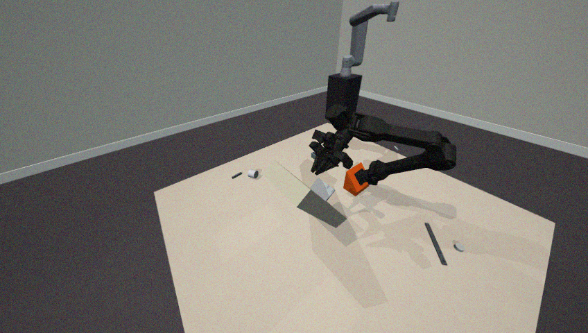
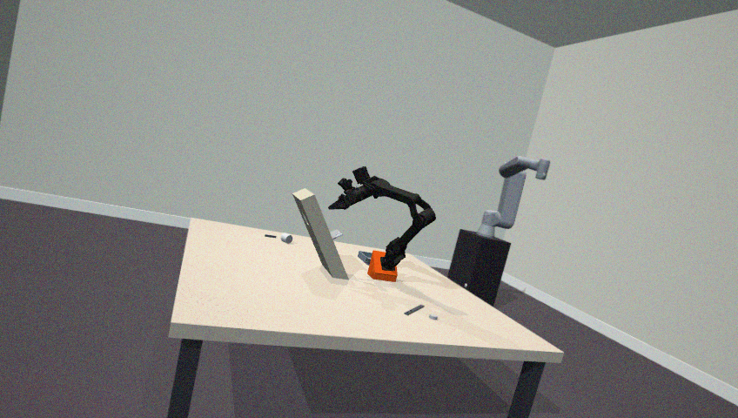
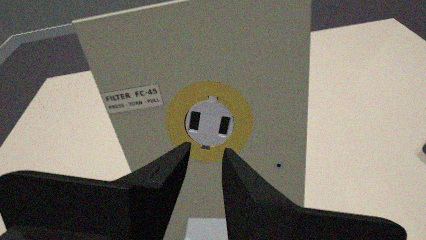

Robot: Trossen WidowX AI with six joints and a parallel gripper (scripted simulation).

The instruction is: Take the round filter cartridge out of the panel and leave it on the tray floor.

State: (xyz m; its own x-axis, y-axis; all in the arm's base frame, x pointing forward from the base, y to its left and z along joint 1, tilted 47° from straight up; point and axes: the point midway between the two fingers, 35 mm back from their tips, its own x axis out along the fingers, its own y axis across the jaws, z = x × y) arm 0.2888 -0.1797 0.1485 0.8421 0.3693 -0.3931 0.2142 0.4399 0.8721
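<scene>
Right now the round filter cartridge is 50 mm ahead of my gripper tip and 40 mm below it. The rest, counted from my gripper tip: service panel: 110 mm below, 10 mm ahead; grey flap: 130 mm below, 50 mm behind; grey tray: 410 mm behind, 260 mm to the right, 260 mm below.
</scene>
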